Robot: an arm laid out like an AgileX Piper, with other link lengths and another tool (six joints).
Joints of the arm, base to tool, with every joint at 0 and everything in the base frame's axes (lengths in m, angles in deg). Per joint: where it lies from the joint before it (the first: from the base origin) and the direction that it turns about. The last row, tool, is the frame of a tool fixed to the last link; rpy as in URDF.
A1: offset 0 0 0.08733 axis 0 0 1
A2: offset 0 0 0 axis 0 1 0
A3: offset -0.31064 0 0.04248 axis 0 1 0
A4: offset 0.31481 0 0.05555 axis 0.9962 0 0.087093
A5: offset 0 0 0 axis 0 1 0
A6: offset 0.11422 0 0.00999 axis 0.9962 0 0.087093
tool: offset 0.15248 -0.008 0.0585 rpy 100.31 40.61 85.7
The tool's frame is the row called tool.
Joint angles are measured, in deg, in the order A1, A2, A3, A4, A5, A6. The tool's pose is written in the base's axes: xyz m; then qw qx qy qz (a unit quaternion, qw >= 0). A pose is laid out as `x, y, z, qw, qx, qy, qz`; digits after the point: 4 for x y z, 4 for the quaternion.
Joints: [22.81 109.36 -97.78 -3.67 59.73 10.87]
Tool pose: 0.5748, 0.2093, 0.1274, 0.1275, 0.3252, 0.9367, -0.0249
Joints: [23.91 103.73 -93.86 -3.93 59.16 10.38]
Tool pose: 0.5538, 0.2122, 0.1559, 0.1449, 0.3130, 0.9386, -0.0129
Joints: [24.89 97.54 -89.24 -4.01 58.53 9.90]
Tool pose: 0.5285, 0.2119, 0.1816, 0.1604, 0.3020, 0.9397, -0.0002
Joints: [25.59 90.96 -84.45 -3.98 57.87 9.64]
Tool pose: 0.5018, 0.2073, 0.2064, 0.1763, 0.2953, 0.9389, 0.0149
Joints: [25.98 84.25 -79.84 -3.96 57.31 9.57]
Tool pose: 0.4753, 0.1988, 0.2299, 0.1929, 0.2926, 0.9360, 0.0311
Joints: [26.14 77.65 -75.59 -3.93 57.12 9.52]
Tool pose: 0.4487, 0.1875, 0.2505, 0.2085, 0.2921, 0.9322, 0.0464
